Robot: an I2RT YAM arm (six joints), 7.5 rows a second.
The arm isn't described. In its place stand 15 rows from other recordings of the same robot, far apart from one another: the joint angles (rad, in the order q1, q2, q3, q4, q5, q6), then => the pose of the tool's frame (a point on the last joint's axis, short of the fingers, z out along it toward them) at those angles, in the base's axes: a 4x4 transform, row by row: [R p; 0 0 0 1], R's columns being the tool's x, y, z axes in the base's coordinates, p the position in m.
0.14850, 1.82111, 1.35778, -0.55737, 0.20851, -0.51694 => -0.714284 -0.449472 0.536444 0.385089; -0.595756 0.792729 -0.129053 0.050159; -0.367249 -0.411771 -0.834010 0.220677; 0 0 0 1
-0.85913, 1.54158, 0.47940, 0.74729, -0.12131, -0.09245 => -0.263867 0.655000 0.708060 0.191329; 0.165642 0.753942 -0.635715 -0.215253; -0.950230 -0.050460 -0.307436 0.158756; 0 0 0 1
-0.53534, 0.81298, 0.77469, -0.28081, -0.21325, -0.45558 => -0.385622 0.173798 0.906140 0.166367; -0.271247 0.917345 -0.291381 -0.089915; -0.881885 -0.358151 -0.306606 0.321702; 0 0 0 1
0.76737, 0.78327, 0.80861, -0.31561, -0.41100, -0.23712 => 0.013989 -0.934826 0.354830 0.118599; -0.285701 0.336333 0.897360 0.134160; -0.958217 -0.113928 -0.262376 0.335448; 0 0 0 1
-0.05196, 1.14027, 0.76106, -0.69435, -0.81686, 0.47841 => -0.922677 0.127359 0.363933 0.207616; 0.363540 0.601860 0.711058 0.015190; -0.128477 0.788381 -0.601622 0.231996; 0 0 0 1
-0.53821, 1.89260, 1.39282, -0.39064, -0.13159, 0.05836 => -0.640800 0.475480 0.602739 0.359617; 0.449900 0.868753 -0.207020 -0.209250; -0.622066 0.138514 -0.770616 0.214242; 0 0 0 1
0.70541, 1.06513, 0.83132, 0.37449, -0.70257, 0.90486 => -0.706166 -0.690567 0.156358 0.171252; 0.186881 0.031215 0.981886 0.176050; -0.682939 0.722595 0.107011 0.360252; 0 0 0 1
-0.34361, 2.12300, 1.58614, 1.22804, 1.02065, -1.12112 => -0.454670 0.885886 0.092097 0.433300; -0.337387 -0.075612 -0.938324 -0.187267; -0.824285 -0.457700 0.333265 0.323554; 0 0 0 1
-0.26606, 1.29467, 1.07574, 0.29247, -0.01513, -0.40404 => -0.032453 0.256217 0.966074 0.298758; -0.398583 0.883079 -0.247594 -0.080859; -0.916558 -0.393096 0.073465 0.380910; 0 0 0 1
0.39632, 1.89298, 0.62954, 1.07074, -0.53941, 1.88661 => -0.702012 0.415239 0.578581 0.304293; 0.590342 -0.115120 0.798902 0.147157; 0.398342 0.902399 -0.164318 0.128530; 0 0 0 1
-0.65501, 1.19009, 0.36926, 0.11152, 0.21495, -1.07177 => -0.882462 -0.107278 0.457986 0.166152; -0.403857 0.671980 -0.620760 -0.137203; -0.241163 -0.732758 -0.636322 0.149378; 0 0 0 1
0.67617, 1.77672, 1.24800, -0.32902, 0.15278, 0.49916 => -0.776874 -0.192477 0.599516 0.305408; -0.016748 0.958112 0.285903 0.238098; -0.629434 0.212070 -0.747556 0.217562; 0 0 0 1
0.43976, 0.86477, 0.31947, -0.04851, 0.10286, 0.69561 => -0.610692 0.058485 0.789705 0.164414; 0.417174 0.871416 0.258071 0.073315; -0.673068 0.487046 -0.556566 0.177397; 0 0 0 1
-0.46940, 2.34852, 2.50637, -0.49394, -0.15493, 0.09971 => -0.261109 0.344716 0.901661 0.484814; 0.242718 0.927501 -0.284307 -0.239743; -0.934296 0.144614 -0.325848 0.363366; 0 0 0 1
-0.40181, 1.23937, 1.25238, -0.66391, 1.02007, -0.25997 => -0.751895 0.657393 0.049892 0.220051; 0.173344 0.270141 -0.947088 -0.126467; -0.636087 -0.703462 -0.317073 0.370192; 0 0 0 1
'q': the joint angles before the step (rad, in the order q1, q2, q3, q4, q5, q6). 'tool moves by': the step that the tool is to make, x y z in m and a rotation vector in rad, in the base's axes. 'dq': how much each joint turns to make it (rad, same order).
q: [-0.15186 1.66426 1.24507 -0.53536 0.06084 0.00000]
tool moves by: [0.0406 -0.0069 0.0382 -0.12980 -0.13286 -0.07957]
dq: [0.01085 0.09664 0.21974 0.02753 0.14149 0.00009]
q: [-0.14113 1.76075 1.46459 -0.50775 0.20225 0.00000]
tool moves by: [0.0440 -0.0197 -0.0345 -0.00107 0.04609 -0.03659]
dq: [-0.02913 0.20524 0.14308 0.01681 0.01109 -0.00007]
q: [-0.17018 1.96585 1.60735 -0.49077 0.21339 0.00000]
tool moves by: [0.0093 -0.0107 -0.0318 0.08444 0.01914 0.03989]
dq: [-0.02777 0.07145 -0.01311 0.05026 -0.10439 -0.00005]
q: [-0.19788 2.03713 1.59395 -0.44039 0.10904 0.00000]
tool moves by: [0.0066 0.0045 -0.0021 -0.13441 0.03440 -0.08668]
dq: [0.02589 0.02910 0.03359 -0.01360 0.17843 -0.00005]
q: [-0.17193 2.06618 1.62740 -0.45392 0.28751 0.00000]
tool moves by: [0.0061 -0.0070 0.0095 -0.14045 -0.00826 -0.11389]
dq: [0.00008 0.01976 0.05211 -0.00010 0.17818 -0.00004]
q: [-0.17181 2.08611 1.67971 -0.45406 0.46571 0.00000]
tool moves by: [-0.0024 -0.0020 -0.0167 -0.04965 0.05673 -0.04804]
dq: [-0.00004 0.02149 -0.02574 -0.00018 0.07576 -0.00004]
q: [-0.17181 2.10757 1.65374 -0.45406 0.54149 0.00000]
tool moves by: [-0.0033 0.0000 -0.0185 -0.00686 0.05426 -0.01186]
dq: [0.00009 0.01992 -0.03240 -0.00001 0.01999 0.00009]
